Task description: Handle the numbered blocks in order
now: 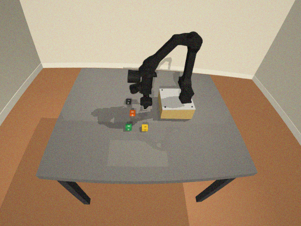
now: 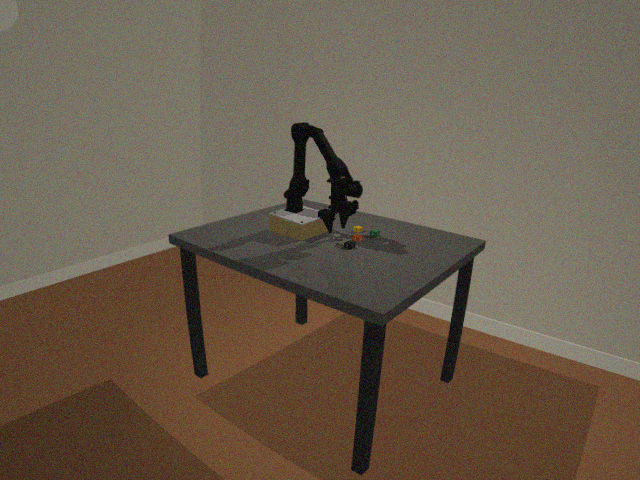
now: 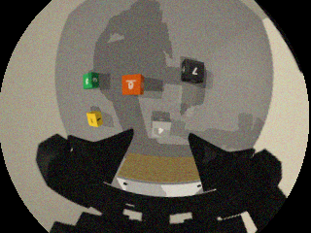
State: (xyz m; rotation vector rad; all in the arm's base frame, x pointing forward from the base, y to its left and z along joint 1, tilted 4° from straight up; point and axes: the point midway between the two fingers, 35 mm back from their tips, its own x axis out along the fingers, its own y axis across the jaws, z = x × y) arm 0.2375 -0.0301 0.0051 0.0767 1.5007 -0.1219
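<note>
Now: gripper tip 3 cm above the grey block. Also, from my gripper tip: black block 9 cm ahead, 6 cm to the right, 3 cm below; then orange block 8 cm ahead, 4 cm to the left, 3 cm below; then yellow block 2 cm ahead, 16 cm to the left, 3 cm below.
</note>
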